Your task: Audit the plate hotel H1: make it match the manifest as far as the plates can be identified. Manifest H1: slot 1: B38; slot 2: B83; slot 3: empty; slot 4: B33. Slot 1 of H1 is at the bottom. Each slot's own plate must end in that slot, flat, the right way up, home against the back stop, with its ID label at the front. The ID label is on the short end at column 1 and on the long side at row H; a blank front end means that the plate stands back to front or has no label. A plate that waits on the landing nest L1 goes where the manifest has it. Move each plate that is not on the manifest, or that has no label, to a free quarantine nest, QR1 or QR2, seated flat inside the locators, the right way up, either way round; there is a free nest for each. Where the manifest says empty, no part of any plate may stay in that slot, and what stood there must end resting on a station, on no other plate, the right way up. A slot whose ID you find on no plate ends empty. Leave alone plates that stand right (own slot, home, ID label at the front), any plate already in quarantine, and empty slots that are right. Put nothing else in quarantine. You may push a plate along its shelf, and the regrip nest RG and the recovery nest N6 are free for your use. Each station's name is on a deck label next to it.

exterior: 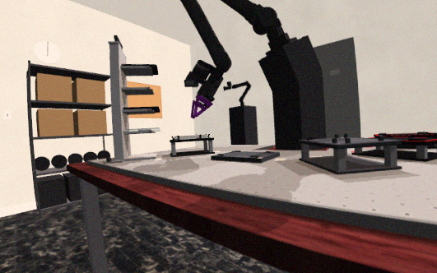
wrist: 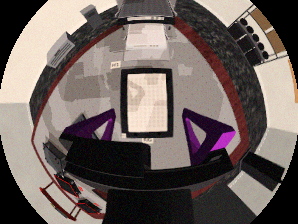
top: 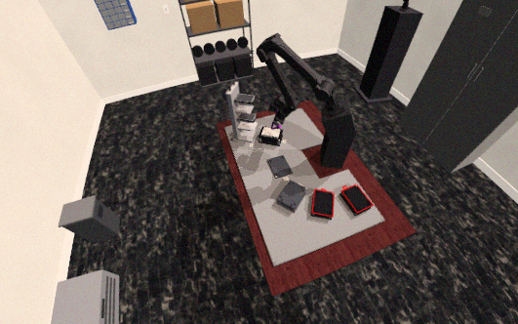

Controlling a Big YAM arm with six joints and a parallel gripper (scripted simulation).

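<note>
Right now my hand is 9 cm above the white plate, 2 cm short of it and 1 cm to the left of it. Round my hand: dark plate (18 cm ahead, 18 cm above, 8 cm to the right).
</note>
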